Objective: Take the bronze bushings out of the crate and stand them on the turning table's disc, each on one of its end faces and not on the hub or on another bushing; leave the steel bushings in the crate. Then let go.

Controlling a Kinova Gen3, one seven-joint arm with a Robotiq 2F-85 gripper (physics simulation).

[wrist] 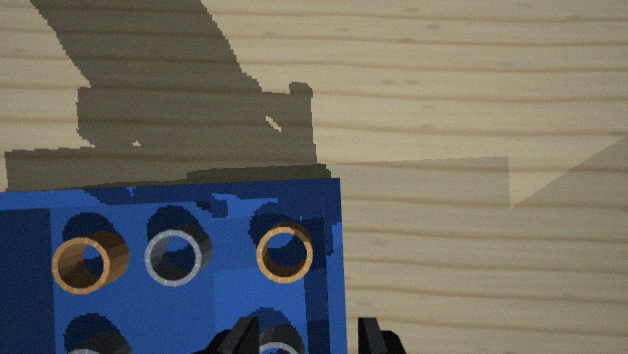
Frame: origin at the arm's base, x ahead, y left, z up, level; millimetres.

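Where they show: gripper, fingertip midpoint: (308,342).
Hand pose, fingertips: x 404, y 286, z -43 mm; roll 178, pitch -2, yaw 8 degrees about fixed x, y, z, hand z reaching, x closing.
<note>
Things, the pixels of their top centre, and the offset from my fingertips. "pt": a spot on its surface instead. Level surfaces: height alone.
- blue crate, surface spot: (337,280) pt dx +13, dy +12, dz -53 mm
- second steel bushing, surface spot: (285,336) pt dx -11, dy -33, dz -83 mm
- third steel bushing, surface spot: (107,345) pt dx -114, dy -50, dz -83 mm
- wooden table top, surface height: dz -103 mm
The blue crate (337,280) fills the lower left of the wrist view. Inside it two bronze bushings stand on end: one bronze bushing (308,255) near the right wall and another bronze bushing (119,257) at the left. A steel bushing (205,245) stands between them. A second steel bushing (285,336) shows partly beside the left finger, and a third steel bushing (107,345) is cut off at the lower left edge. My gripper (308,332) is open and empty, above the crate's right part, its right finger beyond the right wall. The turning table does not show.
A wooden table top (475,90) lies behind and to the right of the crate. Shadows of the arm fall on the wood and across the crate's back wall. The crate's right and back walls stand up around the bushings.
</note>
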